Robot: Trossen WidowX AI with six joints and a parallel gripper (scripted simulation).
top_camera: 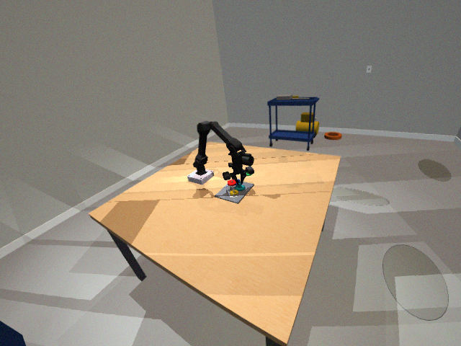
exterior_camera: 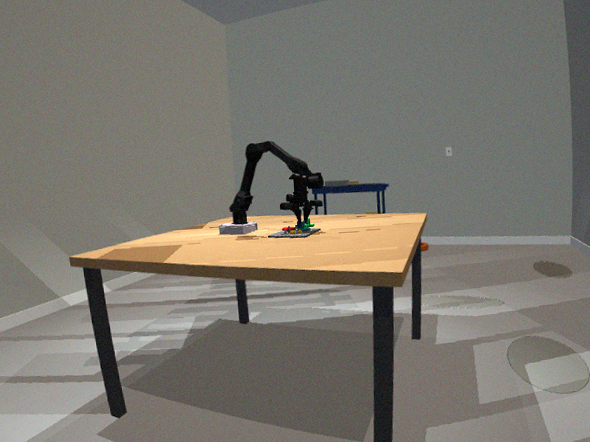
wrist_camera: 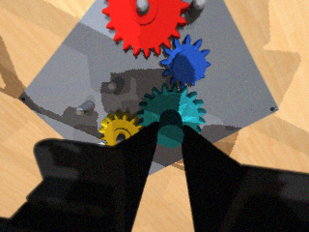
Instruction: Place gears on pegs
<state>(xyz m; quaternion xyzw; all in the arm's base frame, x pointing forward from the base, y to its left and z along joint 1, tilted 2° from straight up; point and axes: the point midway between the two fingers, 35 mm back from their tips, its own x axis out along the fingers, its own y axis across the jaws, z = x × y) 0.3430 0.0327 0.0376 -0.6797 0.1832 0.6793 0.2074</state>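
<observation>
Right now the teal gear is 10 mm below my gripper tip. Also, from my gripper tip: yellow gear: 60 mm to the right, 20 mm below; then red gear: 90 mm behind, 20 mm to the left, 20 mm below; then blue gear: 40 mm behind, 30 mm to the left, 20 mm below.
</observation>
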